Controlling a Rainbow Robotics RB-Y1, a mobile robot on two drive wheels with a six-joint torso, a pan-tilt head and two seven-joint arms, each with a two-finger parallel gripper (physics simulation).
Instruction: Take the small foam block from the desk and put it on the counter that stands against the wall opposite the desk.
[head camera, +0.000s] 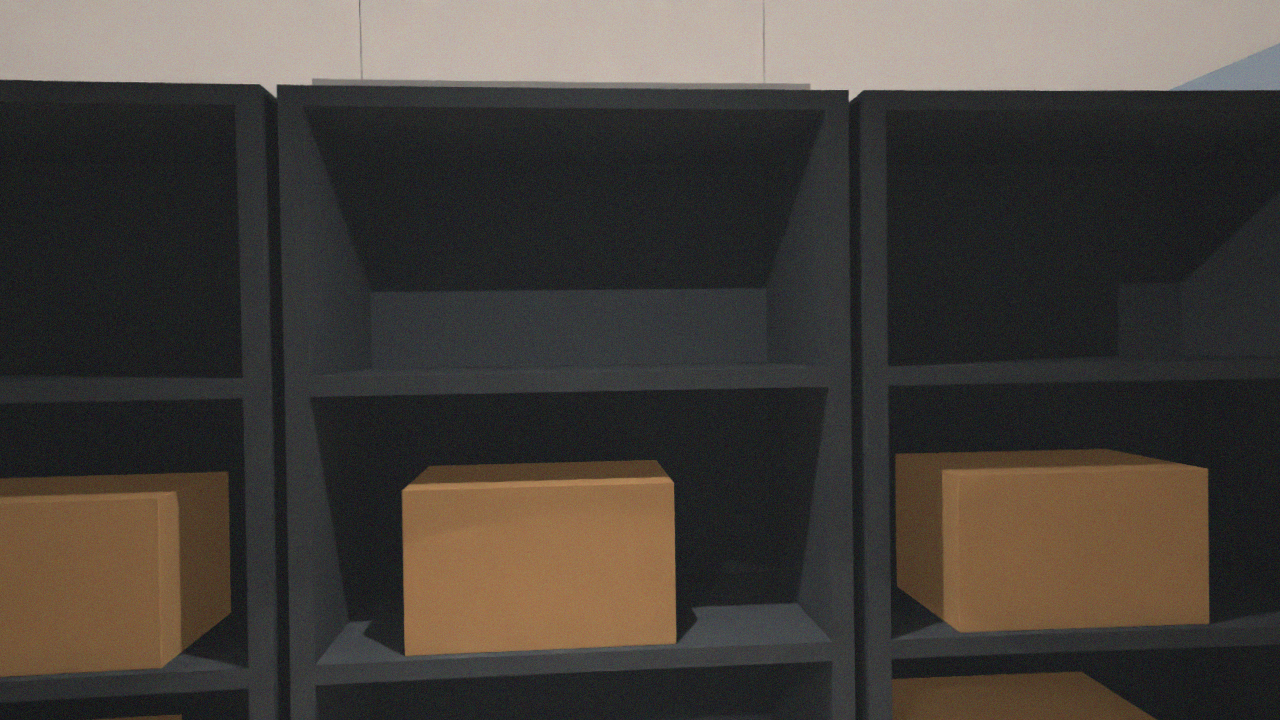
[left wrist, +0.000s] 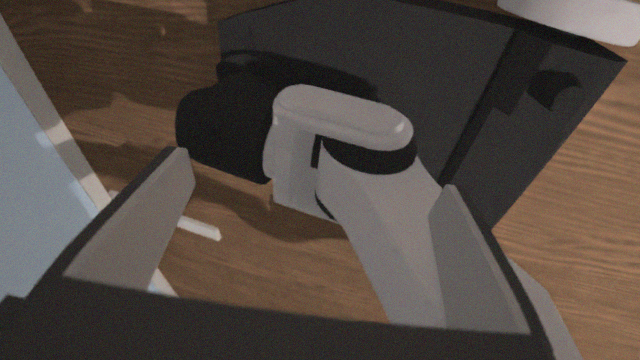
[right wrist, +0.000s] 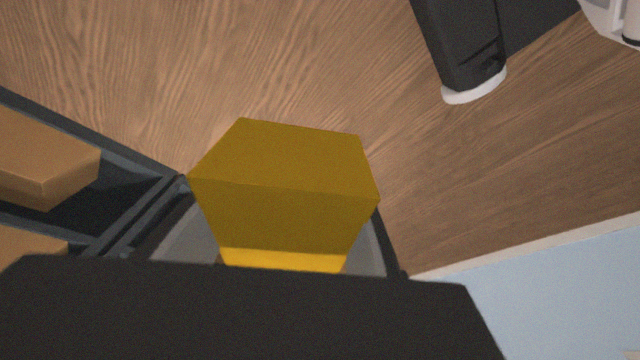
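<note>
The small foam block is yellow and sits between the fingers of my right gripper in the right wrist view. The right gripper is shut on it and holds it above the wooden floor; the block hides the fingertips. My left gripper is open, with its two grey fingers wide apart and no object between them. Behind them show a grey arm link and the dark base of the robot. Neither gripper shows in the head view. The desk and the counter do not show in these views.
Dark shelf units stand side by side ahead, against a beige wall. They hold brown boxes. A blue wall with a pale skirting board shows in both wrist views.
</note>
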